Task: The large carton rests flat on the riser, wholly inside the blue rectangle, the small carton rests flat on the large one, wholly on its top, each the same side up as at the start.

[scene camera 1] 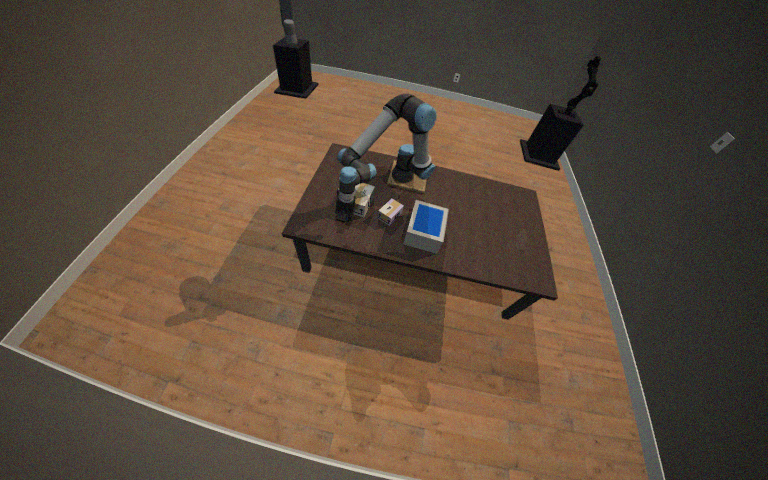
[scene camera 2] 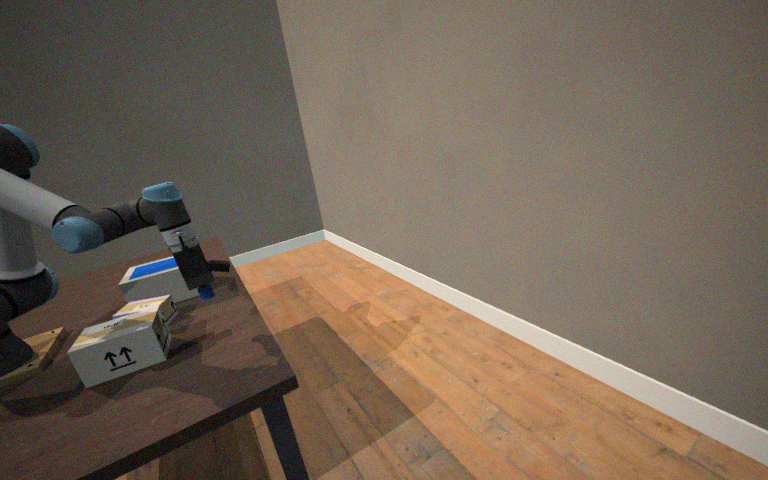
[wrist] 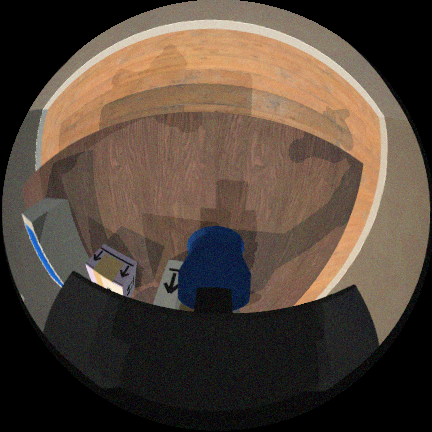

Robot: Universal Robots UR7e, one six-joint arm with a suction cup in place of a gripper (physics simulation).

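The large carton [scene camera 1: 361,206] [scene camera 2: 113,345] [wrist: 165,294] is white and tan and stands on the table, its arrows pointing up in the second scene view. The small carton [scene camera 1: 390,211] [scene camera 2: 146,305] [wrist: 110,267] is lilac and tan and stands between it and the riser. The grey-white riser [scene camera 1: 421,240] [scene camera 2: 161,287] [wrist: 60,225] bears the blue rectangle [scene camera 1: 428,219] [scene camera 2: 151,268] [wrist: 40,254]. My gripper [scene camera 1: 343,218] [scene camera 2: 206,293] [wrist: 216,239], a blue suction cup, hangs above the table in front of the large carton, apart from it, with nothing on it. It partly hides the large carton in the wrist view.
The dark table [scene camera 1: 492,226] [scene camera 2: 226,367] [wrist: 195,155] has its front edge beyond the cup. The arm's base stands on a wooden plate [scene camera 1: 413,184] [scene camera 2: 48,350] behind the cartons. Two black pedestals [scene camera 1: 293,66] [scene camera 1: 553,135] stand on the floor behind the table.
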